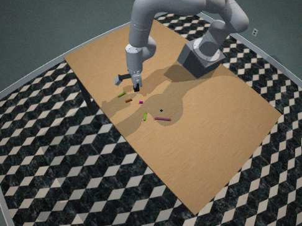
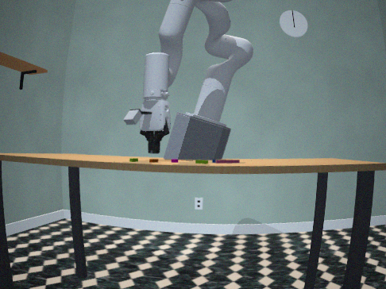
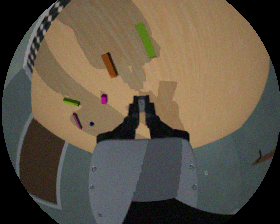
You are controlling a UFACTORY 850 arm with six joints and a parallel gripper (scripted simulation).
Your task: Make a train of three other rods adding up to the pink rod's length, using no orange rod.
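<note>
Now: hand 190 mm to the right of the blue rod, 40 mm past it and 40 mm above it. The rest, counted from my hand: magenta rod (80 mm to the left, 40 mm below, 20 mm ahead); orange rod (70 mm ahead, 40 mm below, 20 mm to the left); grey rod (20 mm below).
</note>
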